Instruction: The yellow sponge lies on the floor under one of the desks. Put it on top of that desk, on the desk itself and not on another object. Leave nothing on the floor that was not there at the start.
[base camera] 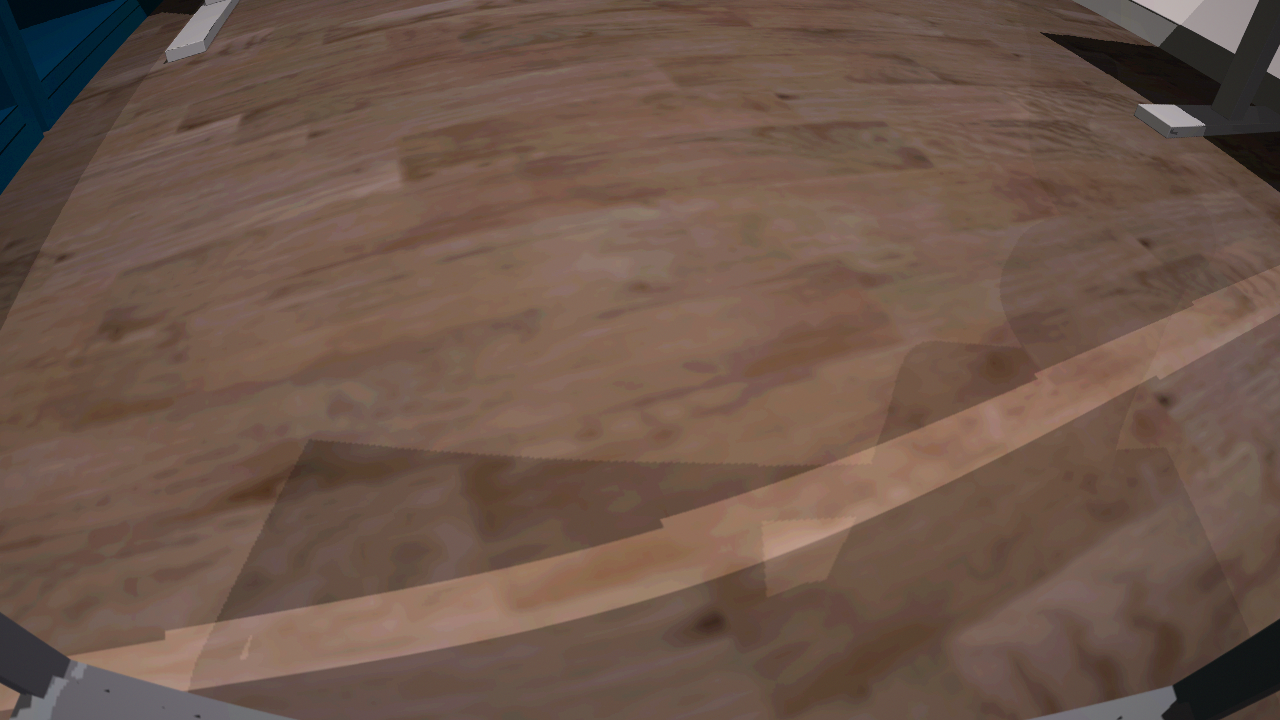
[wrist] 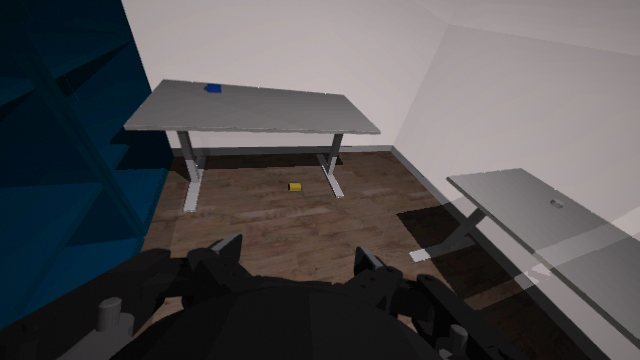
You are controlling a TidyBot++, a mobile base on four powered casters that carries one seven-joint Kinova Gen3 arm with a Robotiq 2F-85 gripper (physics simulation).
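Frame: origin at the arm's base, x ahead, y left, z up, level; centimetres.
Seen in the pictures: gripper, fingertip midpoint: (wrist: pixel 299 253).
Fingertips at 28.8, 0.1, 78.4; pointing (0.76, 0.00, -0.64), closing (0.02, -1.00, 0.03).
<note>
Pixels of each thing's middle, then the offset from my fingertips to it, as dx, dy, dz. Level surfaces: height alone.
- yellow sponge, body centre: (wrist: pixel 295 187) +132.7, +8.4, -115.8
- far desk, its level: dz -46.1
- small blue object, body centre: (wrist: pixel 214 88) +148.1, +78.9, -43.8
- small grey object, body centre: (wrist: pixel 557 203) +78.2, -143.4, -44.9
The yellow sponge (wrist: pixel 295 187) lies on the floor in the wrist view, between the two legs of the far desk (wrist: pixel 260 111), near its front edge. It does not show in the base camera view. The far desk has a grey top and stands against the back wall. My gripper (wrist: pixel 299 253) is open, with its two fingers wide apart and no object between them. The sponge shows beyond the fingertips, well ahead and apart from them.
A small blue object (wrist: pixel 214 88) lies on the far desk's back left part. A blue shelf unit (wrist: pixel 85 145) (base camera: pixel 31 89) stands at the left. A second grey desk (wrist: pixel 520 200) stands along the right wall, with a small grey object (wrist: pixel 557 203) on it.
</note>
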